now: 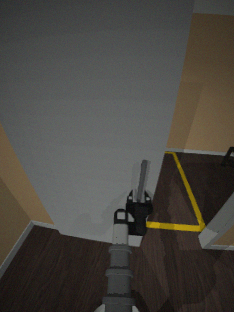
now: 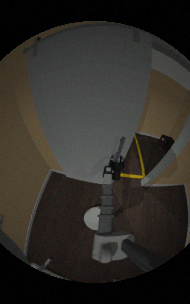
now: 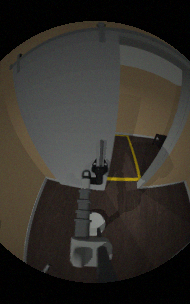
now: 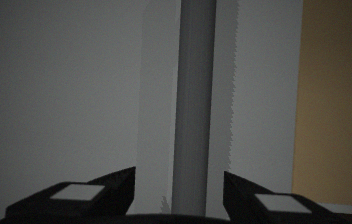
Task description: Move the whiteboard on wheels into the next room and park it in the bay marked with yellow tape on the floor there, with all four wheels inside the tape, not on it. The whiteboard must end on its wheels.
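Pixels of known places: gripper, fingertip midpoint: (image 1: 138, 191) (image 3: 99, 159) (image 4: 178, 184); robot's base, origin of the base link: (image 2: 96, 217) (image 3: 91, 222).
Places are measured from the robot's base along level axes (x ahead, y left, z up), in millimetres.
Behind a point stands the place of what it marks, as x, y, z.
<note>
The whiteboard (image 1: 100, 100) @(669, 99, 1424) (image 2: 90, 90) (image 3: 65, 100) @(673, 143, 1461) (image 4: 75, 75) stands upright, a large grey panel in front of me. A round grey upright handle bar (image 1: 143, 175) @(580, -108, 1086) (image 2: 120, 145) @(582, -103, 1086) (image 3: 102, 149) @(583, -117, 1082) (image 4: 194, 100) @(580, -105, 1006) runs along its face near the right edge. My gripper (image 1: 139, 194) @(605, -99, 939) (image 2: 117, 159) (image 3: 100, 162) @(605, -99, 939) (image 4: 178, 184) @(605, -99, 939) is open, with the bar between its spread fingers and a gap on each side; the bar is nearer the right finger. The yellow tape (image 1: 175, 226) @(881, -681, -27) (image 2: 132, 176) @(854, -732, -32) (image 3: 122, 179) @(866, -621, -32) shows on the floor right of the board; the board hides its left part. The wheels do not show.
A pale door post (image 1: 220, 220) @(686, -911, 451) stands at the right, near the tape's front right corner. A black object (image 1: 228, 156) @(2107, -2101, 229) (image 2: 166, 141) @(1786, -2073, 401) (image 3: 160, 139) @(1829, -2077, 403) is beyond the tape on the right. A tan wall with a white skirting board (image 1: 15, 250) @(482, 1114, 13) is at the left.
</note>
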